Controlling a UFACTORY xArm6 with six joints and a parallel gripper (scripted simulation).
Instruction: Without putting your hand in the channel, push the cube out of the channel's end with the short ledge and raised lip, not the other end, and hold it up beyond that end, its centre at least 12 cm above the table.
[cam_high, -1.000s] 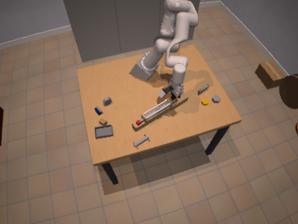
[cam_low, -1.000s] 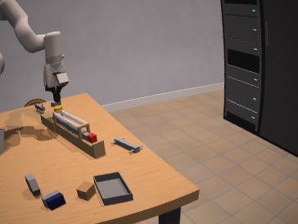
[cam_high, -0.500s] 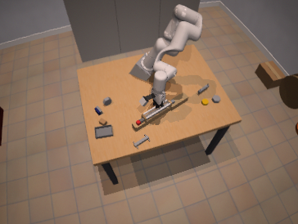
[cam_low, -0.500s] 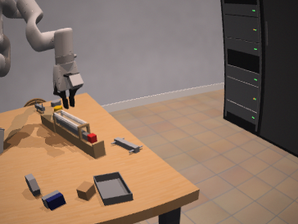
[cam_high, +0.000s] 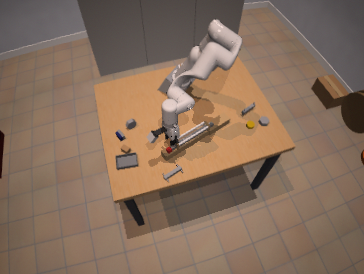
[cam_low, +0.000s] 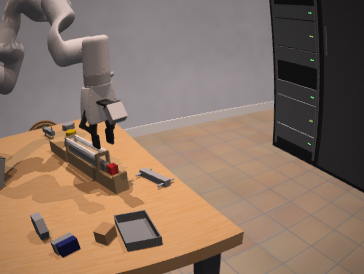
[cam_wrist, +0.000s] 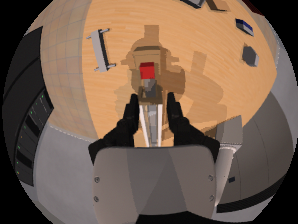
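The red cube lies 1 cm ahead of my hand, 1 cm to the right of it and 9 cm below it. The rest, counted from my hand: grey tray 2 cm ahead, 26 cm to the right, 14 cm below; then blue block 15 cm behind, 29 cm to the right, 13 cm below; then brown block 5 cm behind, 26 cm to the right, 13 cm below.
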